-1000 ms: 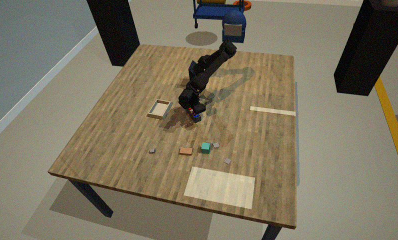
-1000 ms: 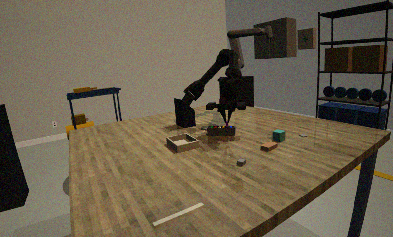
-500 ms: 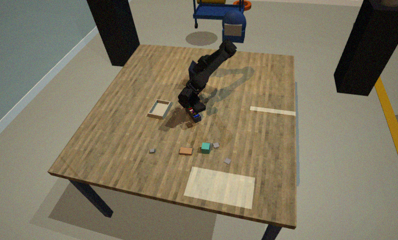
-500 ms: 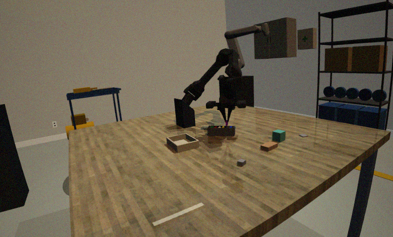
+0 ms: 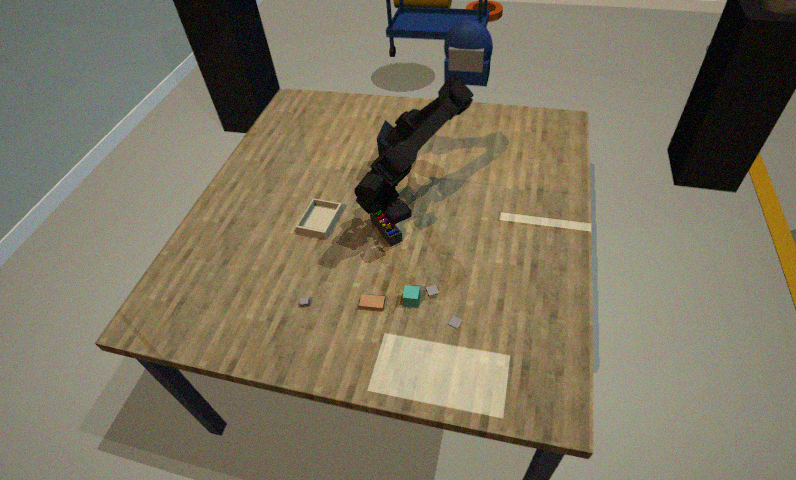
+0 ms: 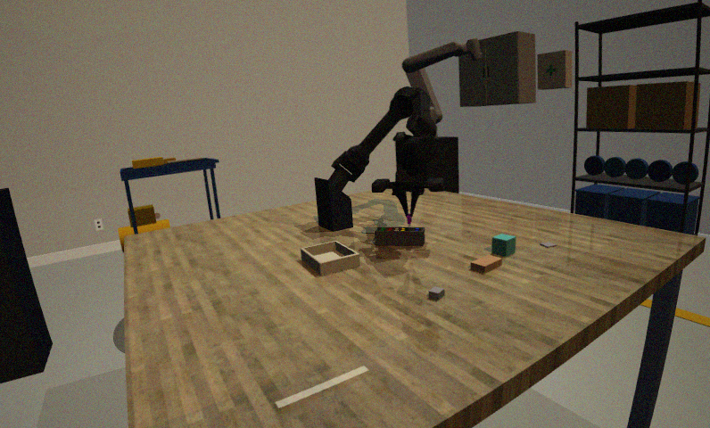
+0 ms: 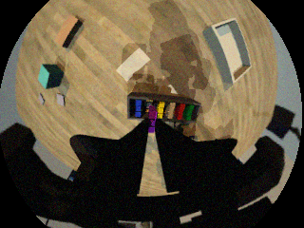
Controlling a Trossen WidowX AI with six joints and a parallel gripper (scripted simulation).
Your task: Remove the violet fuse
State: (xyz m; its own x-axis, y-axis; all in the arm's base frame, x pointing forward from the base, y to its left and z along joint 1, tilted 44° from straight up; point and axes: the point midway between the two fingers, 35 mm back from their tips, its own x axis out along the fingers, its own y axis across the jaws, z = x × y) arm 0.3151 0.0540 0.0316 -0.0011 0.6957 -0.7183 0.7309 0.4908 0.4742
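The tray lies 240 mm to the right of my gripper tip, 70 mm below it and 20 mm behind it. Round my gripper tip: violet fuse: 10 mm below.
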